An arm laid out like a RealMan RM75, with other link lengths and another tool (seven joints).
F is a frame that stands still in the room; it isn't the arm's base.
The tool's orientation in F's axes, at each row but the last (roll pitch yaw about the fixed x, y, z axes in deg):
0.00 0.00 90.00
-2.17 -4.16 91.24
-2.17 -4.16 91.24
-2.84 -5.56 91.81
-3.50 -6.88 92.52
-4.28 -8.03 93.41
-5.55 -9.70 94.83
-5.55 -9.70 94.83
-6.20 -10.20 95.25
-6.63 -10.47 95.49
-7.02 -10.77 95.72
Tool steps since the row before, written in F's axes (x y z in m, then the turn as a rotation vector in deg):
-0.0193 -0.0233 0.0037 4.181 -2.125 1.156
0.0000 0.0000 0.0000 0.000 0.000 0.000
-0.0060 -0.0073 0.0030 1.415 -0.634 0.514
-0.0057 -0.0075 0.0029 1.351 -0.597 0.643
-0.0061 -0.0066 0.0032 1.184 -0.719 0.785
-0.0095 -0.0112 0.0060 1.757 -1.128 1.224
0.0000 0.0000 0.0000 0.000 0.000 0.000
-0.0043 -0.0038 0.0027 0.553 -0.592 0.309
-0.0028 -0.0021 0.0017 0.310 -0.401 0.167
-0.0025 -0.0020 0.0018 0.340 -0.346 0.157
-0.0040 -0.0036 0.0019 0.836 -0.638 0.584
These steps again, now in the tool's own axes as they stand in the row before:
-0.0233 0.0193 0.0037 -2.125 -4.181 1.156
0.0000 0.0000 0.0000 0.000 0.000 0.000
-0.0069 0.0060 0.0037 -0.625 -1.421 0.507
-0.0070 0.0057 0.0039 -0.574 -1.365 0.635
-0.0059 0.0061 0.0043 -0.671 -1.202 0.800
-0.0097 0.0096 0.0082 -1.047 -1.785 1.254
0.0000 0.0000 0.0000 0.000 0.000 0.000
-0.0029 0.0043 0.0037 -0.575 -0.539 0.361
-0.0015 0.0027 0.0023 -0.391 -0.296 0.209
-0.0014 0.0024 0.0024 -0.342 -0.329 0.186
-0.0028 0.0040 0.0030 -0.596 -0.849 0.609

